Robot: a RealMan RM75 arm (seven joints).
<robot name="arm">
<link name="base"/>
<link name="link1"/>
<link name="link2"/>
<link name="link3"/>
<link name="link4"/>
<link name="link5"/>
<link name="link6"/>
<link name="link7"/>
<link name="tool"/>
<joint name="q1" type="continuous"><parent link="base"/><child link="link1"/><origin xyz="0.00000 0.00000 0.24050" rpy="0.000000 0.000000 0.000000"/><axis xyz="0 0 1"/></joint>
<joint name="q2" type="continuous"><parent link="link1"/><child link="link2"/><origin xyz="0.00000 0.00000 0.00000" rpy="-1.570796 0.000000 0.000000"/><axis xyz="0 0 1"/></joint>
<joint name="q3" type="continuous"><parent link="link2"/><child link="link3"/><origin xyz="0.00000 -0.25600 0.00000" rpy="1.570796 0.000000 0.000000"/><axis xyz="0 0 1"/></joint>
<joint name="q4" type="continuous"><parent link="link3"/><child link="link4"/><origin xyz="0.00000 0.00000 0.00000" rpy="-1.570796 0.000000 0.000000"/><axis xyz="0 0 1"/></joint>
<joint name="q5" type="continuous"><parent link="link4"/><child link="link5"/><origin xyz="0.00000 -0.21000 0.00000" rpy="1.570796 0.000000 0.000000"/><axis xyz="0 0 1"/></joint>
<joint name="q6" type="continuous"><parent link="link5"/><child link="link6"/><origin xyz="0.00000 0.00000 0.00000" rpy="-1.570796 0.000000 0.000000"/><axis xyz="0 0 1"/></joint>
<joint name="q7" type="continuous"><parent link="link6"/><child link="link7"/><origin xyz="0.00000 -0.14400 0.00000" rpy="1.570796 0.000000 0.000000"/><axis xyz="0 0 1"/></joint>
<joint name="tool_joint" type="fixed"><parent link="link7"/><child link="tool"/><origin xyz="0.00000 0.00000 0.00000" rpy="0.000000 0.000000 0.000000"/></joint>
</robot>
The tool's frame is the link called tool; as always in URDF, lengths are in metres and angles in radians. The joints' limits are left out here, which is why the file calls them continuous.
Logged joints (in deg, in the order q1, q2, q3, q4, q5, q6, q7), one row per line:
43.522 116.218 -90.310 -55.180 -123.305 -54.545 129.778
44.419 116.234 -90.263 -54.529 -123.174 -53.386 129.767
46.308 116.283 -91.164 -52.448 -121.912 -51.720 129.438
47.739 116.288 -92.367 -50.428 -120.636 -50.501 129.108
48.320 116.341 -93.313 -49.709 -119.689 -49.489 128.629
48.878 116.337 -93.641 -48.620 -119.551 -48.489 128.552
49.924 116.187 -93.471 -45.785 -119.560 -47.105 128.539
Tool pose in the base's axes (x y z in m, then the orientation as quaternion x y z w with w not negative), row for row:
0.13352 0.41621 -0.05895 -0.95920 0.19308 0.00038 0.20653
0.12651 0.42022 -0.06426 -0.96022 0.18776 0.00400 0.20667
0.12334 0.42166 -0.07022 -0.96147 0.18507 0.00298 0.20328
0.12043 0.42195 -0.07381 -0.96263 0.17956 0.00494 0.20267
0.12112 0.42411 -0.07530 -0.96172 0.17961 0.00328 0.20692
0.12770 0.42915 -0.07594 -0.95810 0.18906 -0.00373 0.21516
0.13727 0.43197 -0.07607 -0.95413 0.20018 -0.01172 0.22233
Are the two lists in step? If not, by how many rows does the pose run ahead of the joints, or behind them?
The pose runs 1 row ahead of the joints: the pose in row i belongs to the joints in row i + 1.
